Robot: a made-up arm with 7 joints. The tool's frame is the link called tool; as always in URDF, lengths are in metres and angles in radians. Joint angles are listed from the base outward.
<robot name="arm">
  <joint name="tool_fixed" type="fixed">
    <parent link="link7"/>
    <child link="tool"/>
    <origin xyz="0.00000 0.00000 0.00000" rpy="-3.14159 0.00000 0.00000"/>
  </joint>
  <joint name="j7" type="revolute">
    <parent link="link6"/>
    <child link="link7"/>
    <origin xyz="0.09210 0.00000 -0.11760"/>
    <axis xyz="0 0.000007 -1"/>
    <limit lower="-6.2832" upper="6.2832"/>
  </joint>
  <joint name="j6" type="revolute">
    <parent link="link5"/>
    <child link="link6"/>
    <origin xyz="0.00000 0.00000 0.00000"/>
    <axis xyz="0 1 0.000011"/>
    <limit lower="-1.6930" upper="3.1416"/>
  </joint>
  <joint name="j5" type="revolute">
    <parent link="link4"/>
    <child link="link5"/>
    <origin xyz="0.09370 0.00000 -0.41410"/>
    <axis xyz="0 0.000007 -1"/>
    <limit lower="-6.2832" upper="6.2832"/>
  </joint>
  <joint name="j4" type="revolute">
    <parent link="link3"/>
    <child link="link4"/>
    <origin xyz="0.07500 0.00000 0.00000"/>
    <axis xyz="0 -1 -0.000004"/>
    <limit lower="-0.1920" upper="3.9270"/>
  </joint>
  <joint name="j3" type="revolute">
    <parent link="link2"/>
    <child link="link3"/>
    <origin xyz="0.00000 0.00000 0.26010"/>
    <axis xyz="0 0 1"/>
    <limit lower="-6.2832" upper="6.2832"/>
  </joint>
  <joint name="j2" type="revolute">
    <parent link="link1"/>
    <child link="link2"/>
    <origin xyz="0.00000 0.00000 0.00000"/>
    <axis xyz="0 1 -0.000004"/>
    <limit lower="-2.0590" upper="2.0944"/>
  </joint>
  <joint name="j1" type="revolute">
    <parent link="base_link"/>
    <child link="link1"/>
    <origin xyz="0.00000 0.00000 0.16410"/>
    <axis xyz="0 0 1"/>
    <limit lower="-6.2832" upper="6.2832"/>
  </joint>
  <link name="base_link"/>
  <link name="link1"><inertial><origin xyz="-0.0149 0.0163 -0.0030"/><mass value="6.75"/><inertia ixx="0.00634" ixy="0" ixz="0" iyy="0.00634" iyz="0" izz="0.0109"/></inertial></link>
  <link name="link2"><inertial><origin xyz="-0.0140 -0.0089 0.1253"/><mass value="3.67"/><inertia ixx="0.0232" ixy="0" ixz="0" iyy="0.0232" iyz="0" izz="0.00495"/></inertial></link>
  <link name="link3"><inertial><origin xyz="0.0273 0.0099 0.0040"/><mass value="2.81"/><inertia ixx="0.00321" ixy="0" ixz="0" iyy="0.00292" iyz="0" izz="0.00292"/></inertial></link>
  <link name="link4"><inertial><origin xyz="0.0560 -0.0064 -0.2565"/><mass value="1.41"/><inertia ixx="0.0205" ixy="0" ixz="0.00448" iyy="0.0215" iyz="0" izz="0.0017"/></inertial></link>
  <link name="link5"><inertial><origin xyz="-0.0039 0.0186 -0.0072"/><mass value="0.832"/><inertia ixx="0.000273" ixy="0" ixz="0" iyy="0.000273" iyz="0" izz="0.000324"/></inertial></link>
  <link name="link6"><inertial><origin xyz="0.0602 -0.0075 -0.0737"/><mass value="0.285"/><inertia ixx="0.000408" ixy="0" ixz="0.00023" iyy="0.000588" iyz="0" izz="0.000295"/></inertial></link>
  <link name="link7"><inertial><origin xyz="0.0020 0.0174 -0.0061"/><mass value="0.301"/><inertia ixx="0.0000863" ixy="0" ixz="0" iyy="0.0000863" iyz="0" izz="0.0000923"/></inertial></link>
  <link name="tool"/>
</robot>
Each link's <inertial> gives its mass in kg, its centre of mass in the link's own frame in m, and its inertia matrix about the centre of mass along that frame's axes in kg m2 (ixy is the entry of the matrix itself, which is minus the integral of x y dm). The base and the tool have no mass. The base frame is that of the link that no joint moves.
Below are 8 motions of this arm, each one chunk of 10 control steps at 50 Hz.
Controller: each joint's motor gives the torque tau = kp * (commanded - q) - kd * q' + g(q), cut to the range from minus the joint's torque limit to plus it. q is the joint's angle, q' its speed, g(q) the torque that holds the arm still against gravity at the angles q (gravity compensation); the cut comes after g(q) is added. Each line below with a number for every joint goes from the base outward.
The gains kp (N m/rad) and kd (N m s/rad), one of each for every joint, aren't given. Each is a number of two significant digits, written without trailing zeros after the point. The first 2 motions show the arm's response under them.
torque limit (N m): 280 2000 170 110 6.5 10 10
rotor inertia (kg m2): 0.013 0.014 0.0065 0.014 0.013 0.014 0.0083
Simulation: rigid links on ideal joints. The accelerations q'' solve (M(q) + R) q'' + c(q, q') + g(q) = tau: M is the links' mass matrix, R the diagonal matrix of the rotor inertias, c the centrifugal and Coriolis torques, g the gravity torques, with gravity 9.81 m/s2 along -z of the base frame. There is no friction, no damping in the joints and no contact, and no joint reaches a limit. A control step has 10 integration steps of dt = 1/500 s. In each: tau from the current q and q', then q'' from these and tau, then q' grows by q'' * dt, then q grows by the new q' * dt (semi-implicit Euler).
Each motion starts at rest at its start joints. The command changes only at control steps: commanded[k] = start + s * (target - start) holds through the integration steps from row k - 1 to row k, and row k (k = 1, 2, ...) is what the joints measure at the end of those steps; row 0 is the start. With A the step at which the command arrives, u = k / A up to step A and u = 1 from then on. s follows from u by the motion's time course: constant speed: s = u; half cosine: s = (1 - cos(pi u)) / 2; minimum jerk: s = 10 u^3 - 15 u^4 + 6 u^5; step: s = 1 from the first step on.
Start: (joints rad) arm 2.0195 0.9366 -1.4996 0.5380 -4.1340 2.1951 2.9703
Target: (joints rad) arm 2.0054 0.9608 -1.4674 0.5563 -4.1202 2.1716 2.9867
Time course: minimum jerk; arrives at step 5
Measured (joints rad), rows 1 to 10:
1: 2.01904 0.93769 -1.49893 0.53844 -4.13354 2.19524 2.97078
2: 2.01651 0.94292 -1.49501 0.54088 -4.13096 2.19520 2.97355
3: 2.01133 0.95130 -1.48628 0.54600 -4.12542 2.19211 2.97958
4: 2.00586 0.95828 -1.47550 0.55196 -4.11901 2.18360 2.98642
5: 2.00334 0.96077 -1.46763 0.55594 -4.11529 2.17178 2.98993
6: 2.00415 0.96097 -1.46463 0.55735 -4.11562 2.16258 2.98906
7: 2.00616 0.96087 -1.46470 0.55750 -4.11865 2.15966 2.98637
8: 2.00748 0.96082 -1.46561 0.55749 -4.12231 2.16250 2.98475
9: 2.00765 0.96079 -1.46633 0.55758 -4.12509 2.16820 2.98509
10: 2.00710 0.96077 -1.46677 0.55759 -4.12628 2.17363 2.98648
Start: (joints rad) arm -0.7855 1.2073 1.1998 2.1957 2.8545 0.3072 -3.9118
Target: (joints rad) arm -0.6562 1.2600 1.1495 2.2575 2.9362 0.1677 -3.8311
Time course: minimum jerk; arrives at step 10
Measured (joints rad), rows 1 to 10:
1: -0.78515 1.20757 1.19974 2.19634 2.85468 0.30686 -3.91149
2: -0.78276 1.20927 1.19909 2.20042 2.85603 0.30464 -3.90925
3: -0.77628 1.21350 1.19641 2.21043 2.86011 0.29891 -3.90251
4: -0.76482 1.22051 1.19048 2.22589 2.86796 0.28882 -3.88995
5: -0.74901 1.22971 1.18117 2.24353 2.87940 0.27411 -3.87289
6: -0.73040 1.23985 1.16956 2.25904 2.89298 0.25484 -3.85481
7: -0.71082 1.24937 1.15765 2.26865 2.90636 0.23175 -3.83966
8: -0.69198 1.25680 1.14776 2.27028 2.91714 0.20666 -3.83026
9: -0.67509 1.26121 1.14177 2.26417 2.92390 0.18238 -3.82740
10: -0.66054 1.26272 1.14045 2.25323 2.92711 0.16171 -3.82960
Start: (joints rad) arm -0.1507 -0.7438 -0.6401 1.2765 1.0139 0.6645 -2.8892
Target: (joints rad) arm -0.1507 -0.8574 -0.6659 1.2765 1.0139 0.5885 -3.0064
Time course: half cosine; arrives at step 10
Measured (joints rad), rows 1 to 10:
1: -0.15000 -0.74575 -0.63998 1.27526 1.01379 0.66394 -2.89048
2: -0.14793 -0.75223 -0.63978 1.27163 1.01333 0.66254 -2.89588
3: -0.14502 -0.76344 -0.63994 1.26669 1.01238 0.66076 -2.90737
4: -0.14230 -0.77831 -0.64098 1.26231 1.01112 0.65830 -2.92443
5: -0.14067 -0.79547 -0.64327 1.26009 1.01000 0.65384 -2.94461
6: -0.14076 -0.81328 -0.64697 1.26104 1.00953 0.64586 -2.96494
7: -0.14283 -0.83005 -0.65202 1.26542 1.01009 0.63347 -2.98307
8: -0.14679 -0.84414 -0.65808 1.27272 1.01172 0.61696 -2.99750
9: -0.15223 -0.85413 -0.66457 1.28186 1.01405 0.59784 -3.00728
10: -0.15841 -0.85901 -0.67073 1.29142 1.01646 0.57863 -3.01166

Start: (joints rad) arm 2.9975 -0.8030 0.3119 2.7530 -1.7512 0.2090 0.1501
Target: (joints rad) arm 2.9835 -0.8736 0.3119 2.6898 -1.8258 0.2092 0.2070
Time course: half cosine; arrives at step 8
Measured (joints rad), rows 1 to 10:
1: 2.99776 -0.80484 0.31151 2.75024 -1.75183 0.20961 0.15091
2: 2.99810 -0.81079 0.31068 2.74201 -1.75536 0.21173 0.15457
3: 2.99754 -0.82086 0.30999 2.72984 -1.76442 0.21510 0.16264
4: 2.99532 -0.83376 0.30983 2.71679 -1.77971 0.21820 0.17459
5: 2.99153 -0.84763 0.31044 2.70564 -1.79923 0.21909 0.18807
6: 2.98687 -0.86040 0.31174 2.69841 -1.81884 0.21660 0.20016
7: 2.98237 -0.87005 0.31345 2.69611 -1.83368 0.21090 0.20858
8: 2.97901 -0.87504 0.31513 2.69868 -1.83976 0.20344 0.21211
9: 2.97778 -0.87633 0.31591 2.70245 -1.83585 0.19691 0.21133
10: 2.97897 -0.87618 0.31544 2.70326 -1.82498 0.19406 0.20870

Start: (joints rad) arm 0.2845 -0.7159 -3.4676 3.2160 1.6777 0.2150 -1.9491
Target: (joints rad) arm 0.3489 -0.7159 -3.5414 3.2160 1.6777 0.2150 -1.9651
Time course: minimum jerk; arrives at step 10
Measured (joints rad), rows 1 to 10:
1: 0.28459 -0.71589 -3.46801 3.21595 1.67777 0.21486 -1.94916
2: 0.28532 -0.71583 -3.47050 3.21568 1.67817 0.21391 -1.94961
3: 0.28780 -0.71576 -3.47639 3.21501 1.67912 0.21142 -1.95094
4: 0.29327 -0.71574 -3.48583 3.21394 1.68057 0.20746 -1.95345
5: 0.30241 -0.71584 -3.49789 3.21267 1.68219 0.20331 -1.95690
6: 0.31486 -0.71607 -3.51091 3.21160 1.68344 0.20107 -1.96062
7: 0.32913 -0.71638 -3.52294 3.21124 1.68374 0.20268 -1.96376
8: 0.34295 -0.71666 -3.53231 3.21202 1.68269 0.20884 -1.96569
9: 0.35396 -0.71676 -3.53808 3.21412 1.68018 0.21849 -1.96617
10: 0.36050 -0.71658 -3.54063 3.21722 1.67656 0.22884 -1.96547

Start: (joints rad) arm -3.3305 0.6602 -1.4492 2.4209 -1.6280 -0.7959 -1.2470
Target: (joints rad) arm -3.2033 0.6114 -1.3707 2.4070 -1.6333 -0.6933 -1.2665
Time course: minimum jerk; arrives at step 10
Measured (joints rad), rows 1 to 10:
1: -3.33013 0.65987 -1.44880 2.42049 -1.62829 -0.79561 -1.24705
2: -3.32766 0.65785 -1.44640 2.41799 -1.63028 -0.79351 -1.24742
3: -3.32110 0.65312 -1.44098 2.41242 -1.63575 -0.78724 -1.24860
4: -3.30940 0.64575 -1.43246 2.40472 -1.64590 -0.77479 -1.25095
5: -3.29267 0.63676 -1.42140 2.39711 -1.66026 -0.75589 -1.25439
6: -3.27205 0.62766 -1.40881 2.39203 -1.67613 -0.73261 -1.25837
7: -3.24952 0.61998 -1.39598 2.39130 -1.68883 -0.70910 -1.26215
8: -3.22756 0.61486 -1.38430 2.39558 -1.69282 -0.69028 -1.26513
9: -3.20863 0.61264 -1.37502 2.40416 -1.68363 -0.68015 -1.26698
10: -3.19426 0.61257 -1.36862 2.41475 -1.66006 -0.68006 -1.26780

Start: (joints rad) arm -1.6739 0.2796 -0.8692 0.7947 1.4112 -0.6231 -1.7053
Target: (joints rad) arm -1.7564 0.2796 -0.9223 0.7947 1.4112 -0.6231 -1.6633
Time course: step
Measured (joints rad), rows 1 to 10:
1: -1.69065 0.28017 -0.86674 0.79746 1.40113 -0.61746 -1.68754
2: -1.71188 0.28032 -0.88021 0.79985 1.37909 -0.60452 -1.65954
3: -1.73531 0.27991 -0.90085 0.80170 1.35806 -0.59670 -1.64493
4: -1.75734 0.27945 -0.92198 0.80270 1.34930 -0.60025 -1.64819
5: -1.77460 0.27908 -0.93925 0.80213 1.35866 -0.61423 -1.65977
6: -1.78511 0.27888 -0.95015 0.79974 1.38514 -0.63270 -1.66867
7: -1.78850 0.27891 -0.95393 0.79589 1.42197 -0.64830 -1.67050
8: -1.78566 0.27914 -0.95128 0.79149 1.45946 -0.65562 -1.66753
9: -1.77836 0.27948 -0.94398 0.78765 1.48819 -0.65301 -1.66422
10: -1.76877 0.27979 -0.93431 0.78532 1.50154 -0.64250 -1.66314

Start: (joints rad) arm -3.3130 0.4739 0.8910 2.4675 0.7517 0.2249 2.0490
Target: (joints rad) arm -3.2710 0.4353 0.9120 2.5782 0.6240 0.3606 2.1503
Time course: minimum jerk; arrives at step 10
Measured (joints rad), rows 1 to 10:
1: -3.31294 0.47379 0.89089 2.46757 0.75171 0.22517 2.04939
2: -3.31248 0.47302 0.89034 2.46829 0.75167 0.22728 2.05224
3: -3.31091 0.47092 0.88964 2.47133 0.75103 0.23411 2.06076
4: -3.30739 0.46694 0.88976 2.47898 0.74807 0.24849 2.07661
5: -3.30131 0.46097 0.89180 2.49298 0.73982 0.27133 2.09812
6: -3.29264 0.45340 0.89642 2.51349 0.72283 0.30075 2.12083
7: -3.28220 0.44509 0.90339 2.53860 0.69510 0.33223 2.13965
8: -3.27174 0.43728 0.91145 2.56462 0.65815 0.35964 2.15103
9: -3.26355 0.43130 0.91866 2.58703 0.61778 0.37700 2.15408
10: -3.25965 0.42813 0.92299 2.60195 0.58256 0.38082 2.15087

